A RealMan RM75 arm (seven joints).
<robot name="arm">
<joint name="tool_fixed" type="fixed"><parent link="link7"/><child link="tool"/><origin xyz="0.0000 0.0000 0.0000" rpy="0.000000 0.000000 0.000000"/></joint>
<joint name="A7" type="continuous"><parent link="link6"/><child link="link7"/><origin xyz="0.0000 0.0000 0.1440" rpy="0.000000 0.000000 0.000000"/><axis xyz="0 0 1"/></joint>
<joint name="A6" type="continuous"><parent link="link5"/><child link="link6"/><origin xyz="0.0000 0.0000 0.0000" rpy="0.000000 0.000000 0.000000"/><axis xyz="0 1 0"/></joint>
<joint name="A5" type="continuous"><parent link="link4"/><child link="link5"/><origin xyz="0.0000 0.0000 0.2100" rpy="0.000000 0.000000 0.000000"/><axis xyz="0 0 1"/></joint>
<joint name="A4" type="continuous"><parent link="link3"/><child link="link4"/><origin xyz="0.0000 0.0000 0.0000" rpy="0.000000 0.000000 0.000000"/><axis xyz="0 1 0"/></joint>
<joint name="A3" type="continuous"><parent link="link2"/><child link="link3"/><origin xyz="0.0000 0.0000 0.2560" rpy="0.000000 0.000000 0.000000"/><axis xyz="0 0 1"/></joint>
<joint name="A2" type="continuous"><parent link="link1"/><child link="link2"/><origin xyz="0.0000 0.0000 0.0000" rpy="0.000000 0.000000 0.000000"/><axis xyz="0 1 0"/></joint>
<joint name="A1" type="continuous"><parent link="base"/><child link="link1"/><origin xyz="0.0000 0.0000 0.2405" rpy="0.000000 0.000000 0.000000"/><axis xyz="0 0 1"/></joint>
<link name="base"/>
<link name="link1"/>
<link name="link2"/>
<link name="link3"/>
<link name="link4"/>
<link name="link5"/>
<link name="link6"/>
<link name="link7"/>
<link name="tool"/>
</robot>
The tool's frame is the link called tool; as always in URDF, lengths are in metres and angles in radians. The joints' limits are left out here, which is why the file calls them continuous.
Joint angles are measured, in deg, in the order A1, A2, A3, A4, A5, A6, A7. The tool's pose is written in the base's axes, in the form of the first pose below.
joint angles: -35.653, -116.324, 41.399, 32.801, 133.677, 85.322, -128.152
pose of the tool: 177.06 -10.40 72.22 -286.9 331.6 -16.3
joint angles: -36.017, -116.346, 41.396, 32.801, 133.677, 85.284, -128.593
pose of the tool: 176.98 -10.40 72.31 -284.8 333.5 -16.4
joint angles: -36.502, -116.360, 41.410, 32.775, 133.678, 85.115, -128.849
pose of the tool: 177.04 -10.46 72.11 -282.2 336.1 -16.6
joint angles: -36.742, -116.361, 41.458, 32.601, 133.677, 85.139, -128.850
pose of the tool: 176.93 -10.31 71.97 -280.9 336.7 -17.2
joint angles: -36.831, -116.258, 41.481, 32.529, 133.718, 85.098, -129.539
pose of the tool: 176.92 -10.25 72.60 -280.9 337.2 -16.7
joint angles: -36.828, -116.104, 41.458, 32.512, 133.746, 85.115, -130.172
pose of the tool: 176.94 -10.24 73.24 -281.6 337.5 -15.6
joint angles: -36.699, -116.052, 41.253, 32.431, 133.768, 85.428, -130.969
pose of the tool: 176.51 -10.13 74.31 -282.3 336.3 -15.2
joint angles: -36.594, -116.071, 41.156, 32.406, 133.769, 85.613, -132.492
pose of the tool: 176.04 -9.96 76.02 -282.6 335.4 -15.3
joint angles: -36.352, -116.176, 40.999, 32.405, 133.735, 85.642, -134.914
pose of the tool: 175.42 -9.87 78.81 -283.5 334.1 -15.8
